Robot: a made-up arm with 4 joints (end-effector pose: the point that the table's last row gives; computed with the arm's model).
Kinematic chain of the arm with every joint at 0, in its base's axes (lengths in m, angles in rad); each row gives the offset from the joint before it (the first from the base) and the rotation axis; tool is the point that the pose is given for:
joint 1: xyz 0 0 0.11 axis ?
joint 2: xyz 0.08 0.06 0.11 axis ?
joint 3: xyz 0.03 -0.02 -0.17 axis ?
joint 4: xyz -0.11 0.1 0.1 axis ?
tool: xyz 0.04 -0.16 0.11
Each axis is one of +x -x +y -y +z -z.
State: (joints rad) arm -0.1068 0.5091 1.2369 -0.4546
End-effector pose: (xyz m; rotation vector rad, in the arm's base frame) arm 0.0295 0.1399 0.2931 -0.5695 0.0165 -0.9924
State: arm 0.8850 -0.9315 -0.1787 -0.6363
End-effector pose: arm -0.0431 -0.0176 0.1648 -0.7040 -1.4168 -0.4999
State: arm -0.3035 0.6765 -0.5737 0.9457
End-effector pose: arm 0.1045 0.0233 0.1498 -0.3293 1.5735 0.8702
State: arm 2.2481 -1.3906 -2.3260 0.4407
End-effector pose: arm -0.0049 -0.1042 0.3129 -1.0831 1.3099 -0.1732
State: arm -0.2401 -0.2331 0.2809 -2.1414
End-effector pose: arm -0.1023 0.0208 0.0802 -0.0087 -2.3655 -0.0920
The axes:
joint 1: -z
joint 2: +y
joint 3: -z
joint 4: +y

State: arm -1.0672 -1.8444 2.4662 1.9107
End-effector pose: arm 0.0179 0.2378 0.2665 2.2211 1.3490 1.1952
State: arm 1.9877 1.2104 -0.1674 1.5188
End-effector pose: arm -0.0161 0.0101 0.1440 2.2896 1.5334 -0.3558
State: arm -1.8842 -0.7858 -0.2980 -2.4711
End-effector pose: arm 0.0551 0.0860 0.0191 -2.5333 1.4402 -0.0352
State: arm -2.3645 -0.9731 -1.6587 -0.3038
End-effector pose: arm -0.0277 0.1101 0.3282 -0.6975 0.9358 -1.9027
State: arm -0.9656 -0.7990 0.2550 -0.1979
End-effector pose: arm -0.0070 -0.0009 0.1985 0.5382 -0.8546 0.6304
